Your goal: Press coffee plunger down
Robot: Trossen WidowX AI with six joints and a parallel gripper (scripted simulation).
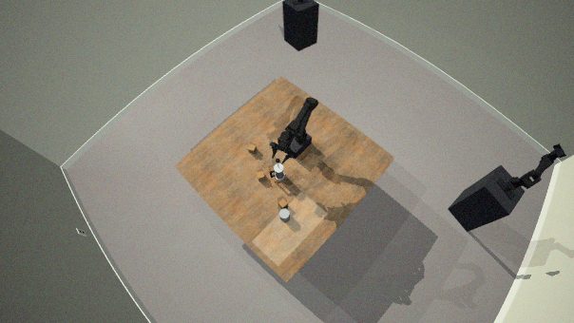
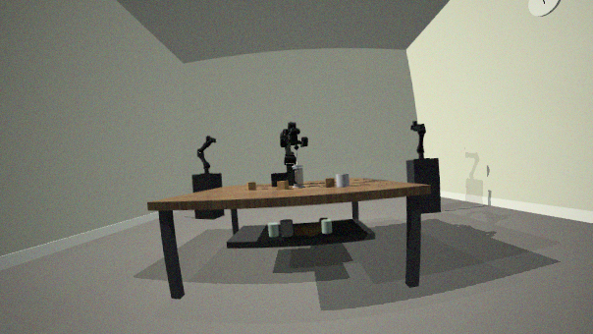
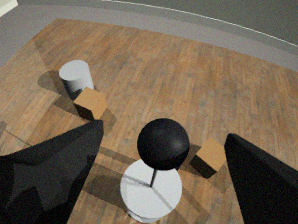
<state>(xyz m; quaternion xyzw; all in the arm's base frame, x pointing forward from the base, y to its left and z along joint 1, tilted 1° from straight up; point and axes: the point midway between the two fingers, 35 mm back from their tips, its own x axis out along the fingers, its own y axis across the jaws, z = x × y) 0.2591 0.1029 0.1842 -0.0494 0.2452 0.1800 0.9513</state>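
Now: gripper tip 13 cm above the coffee press, 1 cm to the left of it and 1 cm short of it. From my gripper tip the other things lie so: grey cup 28 cm to the left, 22 cm below, 15 cm ahead.
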